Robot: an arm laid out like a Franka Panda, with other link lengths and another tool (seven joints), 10 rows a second.
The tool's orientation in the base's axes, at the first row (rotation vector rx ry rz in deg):
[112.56, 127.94, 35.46]
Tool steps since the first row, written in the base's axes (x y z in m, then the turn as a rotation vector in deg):
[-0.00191, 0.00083, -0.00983, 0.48, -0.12, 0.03]
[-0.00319, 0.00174, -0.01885, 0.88, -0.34, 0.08]
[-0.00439, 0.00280, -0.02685, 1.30, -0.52, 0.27]
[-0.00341, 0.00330, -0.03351, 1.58, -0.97, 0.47]
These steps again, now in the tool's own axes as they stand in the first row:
[-0.00072, -0.00530, 0.00851, -0.19, 0.45, 0.11]
[-0.00132, -0.00971, 0.01651, -0.46, 0.82, 0.15]
[-0.00159, -0.01365, 0.02364, -0.66, 1.26, 0.07]
[-0.00251, -0.01514, 0.03016, -1.11, 1.56, -0.12]

